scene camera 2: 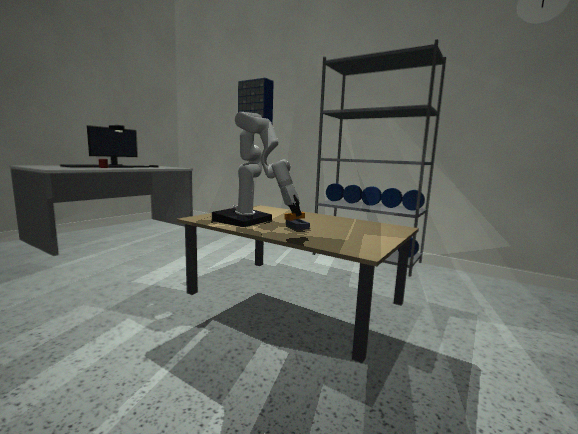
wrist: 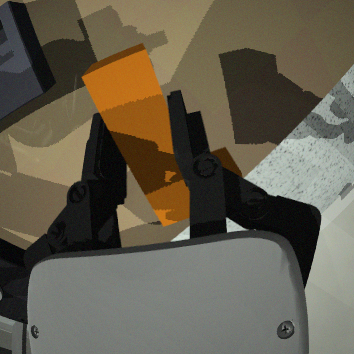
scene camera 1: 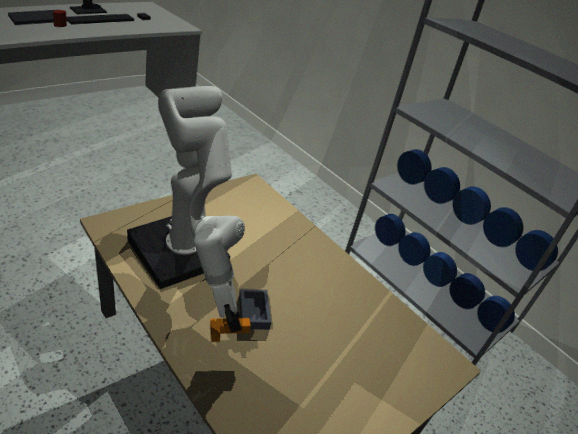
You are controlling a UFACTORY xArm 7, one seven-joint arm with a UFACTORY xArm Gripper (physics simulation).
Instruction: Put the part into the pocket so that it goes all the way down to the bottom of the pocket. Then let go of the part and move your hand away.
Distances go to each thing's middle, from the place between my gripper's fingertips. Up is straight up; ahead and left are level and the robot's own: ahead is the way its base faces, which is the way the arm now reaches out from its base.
The pocket block (scene camera 1: pixel 254 304) is 150 mm to the left of my hand, 80 mm below it and 60 mm behind it. From my hand the other things lie so: orange part (wrist: pixel 123 86): 20 mm to the right, 10 mm behind.
